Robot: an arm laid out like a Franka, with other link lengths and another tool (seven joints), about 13 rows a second.
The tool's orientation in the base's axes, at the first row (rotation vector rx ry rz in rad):
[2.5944 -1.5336 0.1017]
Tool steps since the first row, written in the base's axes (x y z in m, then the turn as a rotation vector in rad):
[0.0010 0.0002 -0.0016 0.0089 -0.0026 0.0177]
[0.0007 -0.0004 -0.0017 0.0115 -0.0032 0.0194]
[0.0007 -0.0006 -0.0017 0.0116 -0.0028 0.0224]
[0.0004 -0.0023 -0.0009 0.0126 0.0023 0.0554]
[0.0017 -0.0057 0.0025 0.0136 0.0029 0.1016]
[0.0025 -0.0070 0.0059 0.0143 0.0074 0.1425]
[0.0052 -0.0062 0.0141 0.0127 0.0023 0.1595]
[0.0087 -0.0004 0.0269 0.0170 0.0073 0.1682]
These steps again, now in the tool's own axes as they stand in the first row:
[0.0001 -0.0011 0.0015 0.0087 -0.0052 -0.0172]
[0.0005 -0.0005 0.0017 0.0107 -0.0071 -0.0188]
[0.0007 -0.0005 0.0018 0.0108 -0.0072 -0.0218]
[0.0021 0.0007 0.0012 0.0108 -0.0080 -0.0552]
[0.0061 0.0014 -0.0017 0.0164 -0.0058 -0.1011]
[0.0080 0.0016 -0.0049 0.0178 -0.0055 -0.1422]
[0.0096 -0.0006 -0.0131 0.0236 -0.0004 -0.1583]
[0.0078 -0.0054 -0.0266 0.0224 -0.0059 -0.1676]

